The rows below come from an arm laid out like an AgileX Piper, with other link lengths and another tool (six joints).
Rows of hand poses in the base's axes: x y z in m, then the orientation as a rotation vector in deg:
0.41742, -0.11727, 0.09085, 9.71, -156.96, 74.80
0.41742, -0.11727, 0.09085, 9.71, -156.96, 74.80
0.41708, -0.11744, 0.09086, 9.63, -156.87, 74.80
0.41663, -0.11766, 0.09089, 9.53, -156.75, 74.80
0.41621, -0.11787, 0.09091, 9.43, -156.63, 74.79
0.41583, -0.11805, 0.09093, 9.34, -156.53, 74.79
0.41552, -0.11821, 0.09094, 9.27, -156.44, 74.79
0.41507, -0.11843, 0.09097, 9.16, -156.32, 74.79
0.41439, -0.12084, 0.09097, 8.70, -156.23, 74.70
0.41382, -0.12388, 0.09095, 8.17, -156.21, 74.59
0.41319, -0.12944, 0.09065, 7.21, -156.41, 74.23
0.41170, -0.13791, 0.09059, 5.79, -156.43, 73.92
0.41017, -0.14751, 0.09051, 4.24, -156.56, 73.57
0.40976, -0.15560, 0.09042, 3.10, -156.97, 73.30
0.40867, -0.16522, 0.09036, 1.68, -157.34, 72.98
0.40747, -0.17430, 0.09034, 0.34, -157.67, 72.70
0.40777, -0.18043, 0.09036, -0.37, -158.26, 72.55
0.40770, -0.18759, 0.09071, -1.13, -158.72, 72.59
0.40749, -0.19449, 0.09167, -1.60, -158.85, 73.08
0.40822, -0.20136, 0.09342, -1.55, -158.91, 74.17
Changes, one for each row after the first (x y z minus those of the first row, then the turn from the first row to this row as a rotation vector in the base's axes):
0.00000, 0.00000, 0.00000, 0.00, 0.00, 0.00
-0.00034, -0.00017, 0.00001, -0.03, 0.05, -0.08
-0.00079, -0.00039, 0.00004, -0.08, 0.13, -0.18
-0.00121, -0.00060, 0.00006, -0.11, 0.21, -0.29
-0.00159, -0.00078, 0.00008, -0.15, 0.27, -0.37
-0.00190, -0.00094, 0.00009, -0.18, 0.33, -0.45
-0.00235, -0.00116, 0.00012, -0.23, 0.40, -0.56
-0.00303, -0.00357, 0.00012, -0.22, 0.40, -0.89
-0.00360, -0.00661, 0.00010, -0.19, 0.33, -1.25
-0.00423, -0.01217, -0.00020, 0.05, 0.08, -1.84
-0.00572, -0.02064, -0.00026, 0.19, -0.16, -2.77
-0.00725, -0.03024, -0.00034, 0.37, -0.53, -3.74
-0.00766, -0.03833, -0.00043, 0.62, -1.06, -4.34
-0.00875, -0.04795, -0.00049, 0.88, -1.61, -5.13
-0.00995, -0.05703, -0.00051, 1.10, -2.14, -5.87
-0.00965, -0.06316, -0.00049, 1.36, -2.77, -6.11
-0.00972, -0.07032, -0.00014, 1.46, -3.37, -6.38
-0.00993, -0.07722, 0.00082, 1.21, -3.81, -6.50
-0.00920, -0.08409, 0.00257, 0.61, -4.27, -6.20

